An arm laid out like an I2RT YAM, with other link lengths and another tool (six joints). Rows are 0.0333 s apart.
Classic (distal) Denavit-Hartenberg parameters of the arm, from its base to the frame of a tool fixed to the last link. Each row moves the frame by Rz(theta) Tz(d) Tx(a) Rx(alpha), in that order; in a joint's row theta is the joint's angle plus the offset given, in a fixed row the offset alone. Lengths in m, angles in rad.
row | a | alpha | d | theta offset
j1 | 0.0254 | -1.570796 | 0.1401 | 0
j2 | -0.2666 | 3.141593 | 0 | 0
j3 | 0.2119 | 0 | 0 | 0.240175
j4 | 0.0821 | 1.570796 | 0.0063 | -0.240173
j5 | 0 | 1.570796 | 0.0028 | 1.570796
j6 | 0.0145 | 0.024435 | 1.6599 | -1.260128
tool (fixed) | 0 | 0 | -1.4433 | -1.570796
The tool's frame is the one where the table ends.
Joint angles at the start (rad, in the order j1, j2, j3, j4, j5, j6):
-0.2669 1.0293 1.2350 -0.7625 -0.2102 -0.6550
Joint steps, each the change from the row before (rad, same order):
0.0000 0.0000 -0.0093 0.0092 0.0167 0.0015
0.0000 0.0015 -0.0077 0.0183 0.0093 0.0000
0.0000 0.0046 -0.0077 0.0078 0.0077 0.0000
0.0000 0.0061 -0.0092 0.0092 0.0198 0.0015
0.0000 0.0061 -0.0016 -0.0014 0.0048 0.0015
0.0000 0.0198 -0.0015 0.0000 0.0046 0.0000
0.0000 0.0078 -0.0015 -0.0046 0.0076 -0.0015
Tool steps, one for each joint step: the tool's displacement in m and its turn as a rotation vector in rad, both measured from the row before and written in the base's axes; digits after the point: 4 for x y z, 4 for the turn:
0.0000 -0.0038 -0.0020 -0.0072 0.0024 -0.0150
0.0019 -0.0026 0.0008 -0.0071 -0.0075 -0.0079
0.0011 -0.0020 -0.0030 -0.0027 0.0054 -0.0066
0.0007 -0.0047 -0.0039 -0.0072 0.0085 -0.0176
0.0004 -0.0012 -0.0032 0.0012 0.0093 -0.0049
0.0028 -0.0018 -0.0072 0.0032 0.0212 -0.0039
0.0000 -0.0017 -0.0045 -0.0017 0.0146 -0.0055

